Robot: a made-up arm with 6 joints. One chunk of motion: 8 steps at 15 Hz.
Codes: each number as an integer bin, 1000 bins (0 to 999) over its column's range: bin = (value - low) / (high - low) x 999, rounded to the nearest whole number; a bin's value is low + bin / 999 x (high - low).
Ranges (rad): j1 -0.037..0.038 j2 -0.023..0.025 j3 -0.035..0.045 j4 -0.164..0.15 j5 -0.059..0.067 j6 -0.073..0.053
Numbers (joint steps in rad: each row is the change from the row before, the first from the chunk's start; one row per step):
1: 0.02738 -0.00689 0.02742 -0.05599 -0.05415 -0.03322
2: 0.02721 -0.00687 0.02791 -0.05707 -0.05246 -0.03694
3: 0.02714 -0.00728 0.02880 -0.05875 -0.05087 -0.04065
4: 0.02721 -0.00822 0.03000 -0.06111 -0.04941 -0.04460
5: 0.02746 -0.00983 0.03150 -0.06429 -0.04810 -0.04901
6: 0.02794 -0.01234 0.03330 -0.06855 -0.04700 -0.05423
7: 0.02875 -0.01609 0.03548 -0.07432 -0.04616 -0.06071
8: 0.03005 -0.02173 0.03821 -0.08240 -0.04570 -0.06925
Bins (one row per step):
1: 858 335 779 344 38 315
2: 855 336 786 340 52 286
3: 854 327 797 335 64 256
4: 855 308 812 327 76 225
5: 859 274 830 317 86 190
6: 865 222 853 304 95 149
7: 876 144 880 285 102 97
8: 893 26 914 260 105 30

